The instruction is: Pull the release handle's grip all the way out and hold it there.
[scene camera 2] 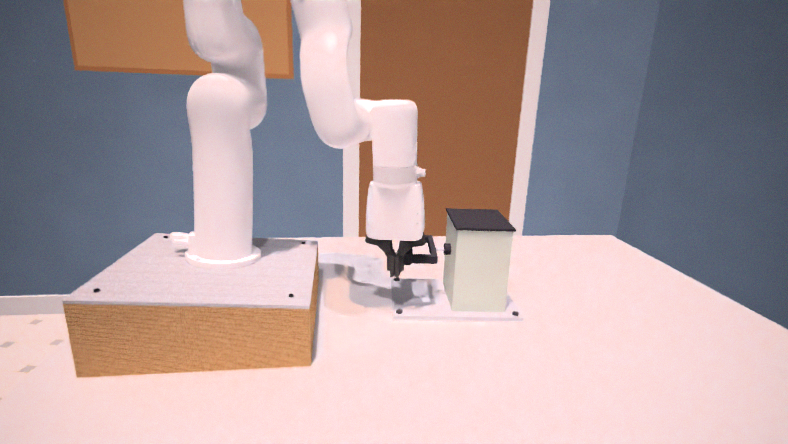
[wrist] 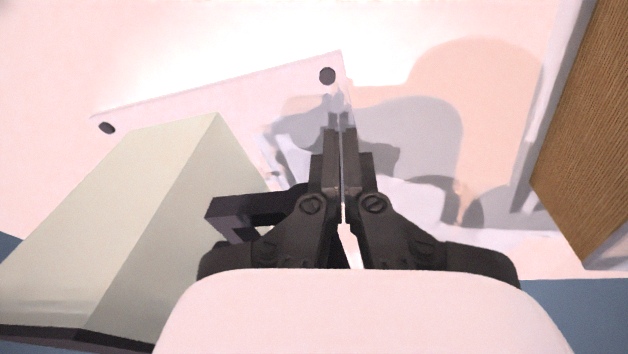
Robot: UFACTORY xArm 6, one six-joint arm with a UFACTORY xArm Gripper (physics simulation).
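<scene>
The release handle (scene camera 2: 421,258) (wrist: 250,202) is a black frame standing out from the left side of a pale green box (scene camera 2: 479,270) (wrist: 150,200) with a dark top. In the scene view, a short thin rod shows between the frame and a black collar (scene camera 2: 447,248) on the box. My gripper (scene camera 2: 395,275) (wrist: 341,149) points down with its fingers shut together and nothing between them. The fingers are on the side of the handle away from the box. The handle's near end is partly hidden behind the finger in both views, so contact is unclear.
The box stands on a pale base plate (scene camera 2: 468,316) (wrist: 250,95) with dark bolts at its corners, on the pink table (scene camera 2: 579,375). The arm's wood-sided pedestal (scene camera 2: 187,336) (wrist: 585,150) stands to the left in the scene view and at the right in the wrist view.
</scene>
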